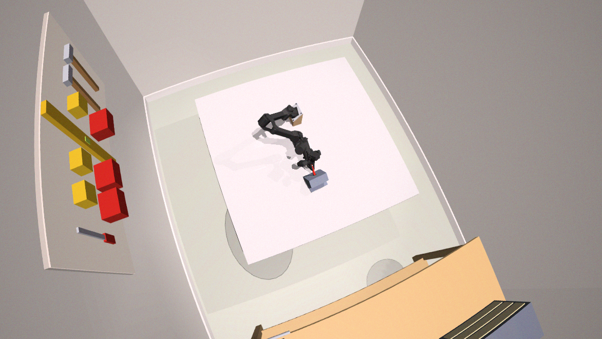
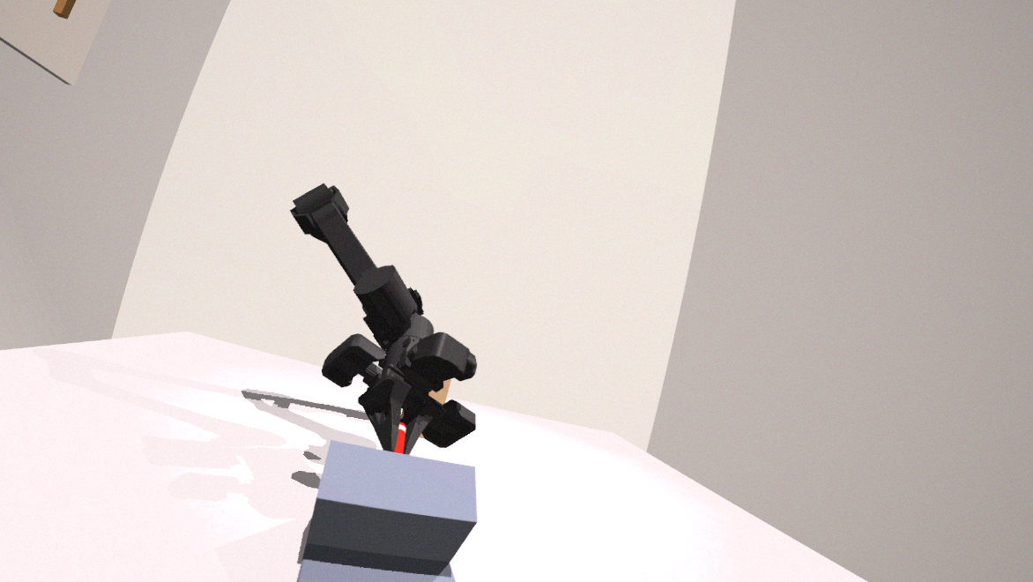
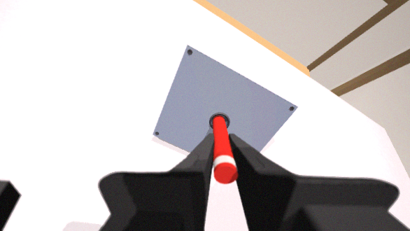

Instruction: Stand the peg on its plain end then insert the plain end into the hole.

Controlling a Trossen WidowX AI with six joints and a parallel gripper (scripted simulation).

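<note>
Now: the sloped panel 50 mm ahead of my gripper tip, 40 mm below it and 10 mm to the left of it. Also, from my gripper tip: peg: 10 mm behind, 10 mm above.
</note>
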